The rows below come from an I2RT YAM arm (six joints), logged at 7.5 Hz.
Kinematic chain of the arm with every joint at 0, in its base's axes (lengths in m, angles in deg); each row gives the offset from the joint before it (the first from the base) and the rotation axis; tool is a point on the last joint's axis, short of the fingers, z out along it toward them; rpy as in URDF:
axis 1: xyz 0 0 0.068 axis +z
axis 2: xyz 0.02 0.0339 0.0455 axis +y
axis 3: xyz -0.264 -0.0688 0 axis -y
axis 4: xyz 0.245 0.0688 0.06 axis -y
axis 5: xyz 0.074 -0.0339 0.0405 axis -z
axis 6: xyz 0.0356 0 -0.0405 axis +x
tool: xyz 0 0 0 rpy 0 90 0
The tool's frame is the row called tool.
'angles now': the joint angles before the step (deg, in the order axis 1, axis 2, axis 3, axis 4, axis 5, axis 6). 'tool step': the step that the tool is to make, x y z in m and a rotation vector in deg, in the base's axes. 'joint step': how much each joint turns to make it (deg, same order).
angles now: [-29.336 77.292 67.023 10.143 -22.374 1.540]
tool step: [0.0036 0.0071 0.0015 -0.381 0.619 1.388]
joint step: [1.426 0.059 0.651 -1.211 0.043 -0.682]
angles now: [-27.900 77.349 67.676 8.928 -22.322 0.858]
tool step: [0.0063 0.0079 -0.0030 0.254 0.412 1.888]
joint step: [1.748 0.513 -0.087 0.133 -0.141 0.040]
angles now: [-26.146 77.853 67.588 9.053 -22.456 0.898]
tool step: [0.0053 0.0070 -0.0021 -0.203 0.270 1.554]
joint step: [1.516 0.455 -0.002 0.176 -0.031 -0.325]
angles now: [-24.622 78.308 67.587 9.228 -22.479 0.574]
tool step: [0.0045 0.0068 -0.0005 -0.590 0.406 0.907]
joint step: [1.472 0.352 0.341 -0.401 0.585 -0.742]
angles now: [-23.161 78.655 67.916 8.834 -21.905 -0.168]
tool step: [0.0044 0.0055 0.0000 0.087 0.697 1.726]
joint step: [1.122 0.544 0.757 -0.976 -0.596 -0.228]
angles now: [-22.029 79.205 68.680 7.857 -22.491 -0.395]
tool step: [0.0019 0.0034 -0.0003 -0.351 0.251 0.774]
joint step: [0.662 0.159 0.178 -0.298 -0.091 -0.459]
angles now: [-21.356 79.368 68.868 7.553 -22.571 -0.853]
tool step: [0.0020 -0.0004 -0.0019 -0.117 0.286 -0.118]
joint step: [0.082 0.423 0.042 0.074 0.212 -0.218]
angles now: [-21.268 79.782 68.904 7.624 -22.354 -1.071]
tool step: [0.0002 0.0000 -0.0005 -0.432 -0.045 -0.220]
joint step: [0.040 0.021 -0.116 0.184 0.282 -0.401]
